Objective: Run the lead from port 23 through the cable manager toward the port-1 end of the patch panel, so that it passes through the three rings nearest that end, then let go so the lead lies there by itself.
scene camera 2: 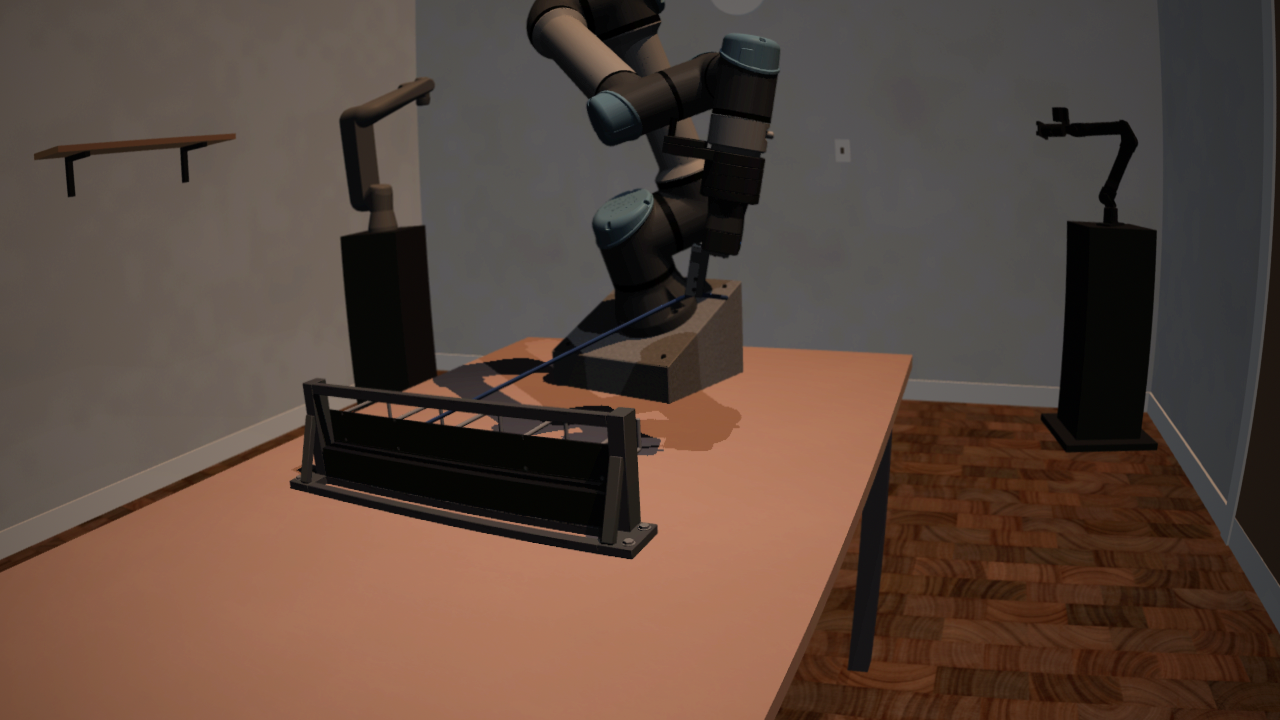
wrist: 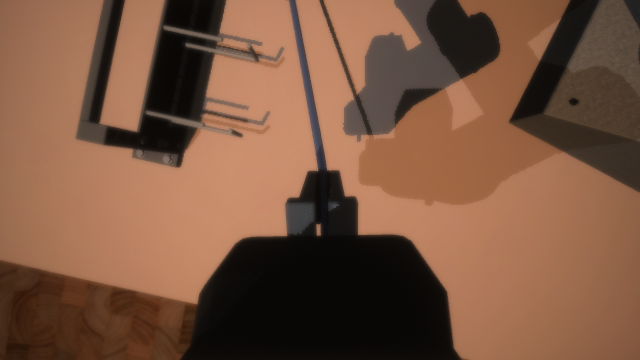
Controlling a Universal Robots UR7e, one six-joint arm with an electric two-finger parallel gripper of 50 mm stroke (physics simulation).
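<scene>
The blue lead point(scene camera 2: 617, 330) point(wrist: 306, 75) rises from behind the patch panel point(scene camera 2: 465, 474) point(wrist: 175, 75) to my gripper point(scene camera 2: 694, 291) point(wrist: 324, 187). The gripper is shut on the lead, high above the table and well away from the panel, near the robot base in the scene view. In the wrist view, grey wire rings of the cable manager point(wrist: 175, 119) point(wrist: 200, 48) stick out from the panel. The lead passes beyond their tips there, apart from them. Where the lead meets its port is hidden, and the port numbers cannot be read.
The panel frame stands on the table point(scene camera 2: 358, 608) point(wrist: 240, 280), its foot bolted at the near end. The robot's stone-like base block point(scene camera 2: 626, 371) point(wrist: 595, 95) stands behind it. The arm's shadows fall between panel and block. The table edge shows at lower left in the wrist view.
</scene>
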